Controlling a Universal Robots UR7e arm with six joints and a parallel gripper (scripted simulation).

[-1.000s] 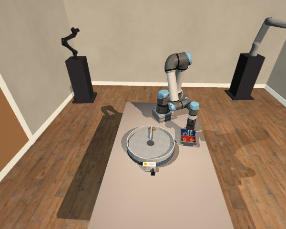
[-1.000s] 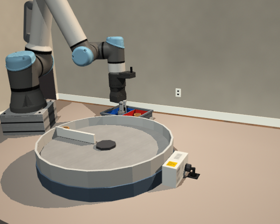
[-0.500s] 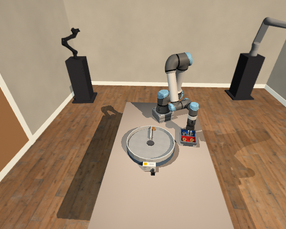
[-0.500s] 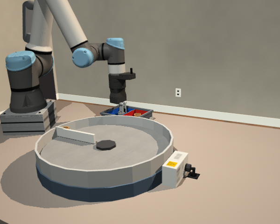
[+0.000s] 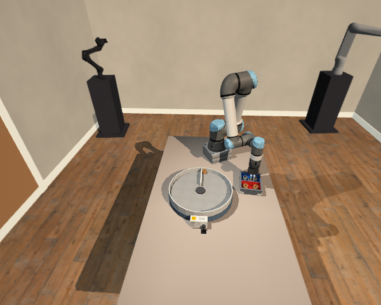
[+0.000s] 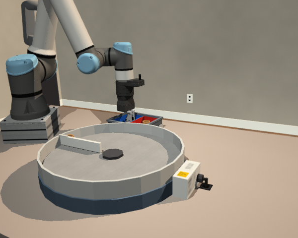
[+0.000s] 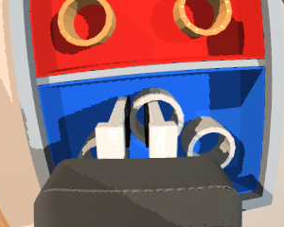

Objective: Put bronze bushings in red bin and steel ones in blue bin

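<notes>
The bin lies 30 mm ahead of my hand, 20 mm to the right of it and 10 mm below it. The rest, counted from my hand: round turntable: 120 mm ahead, 380 mm to the right, 20 mm above.
</notes>
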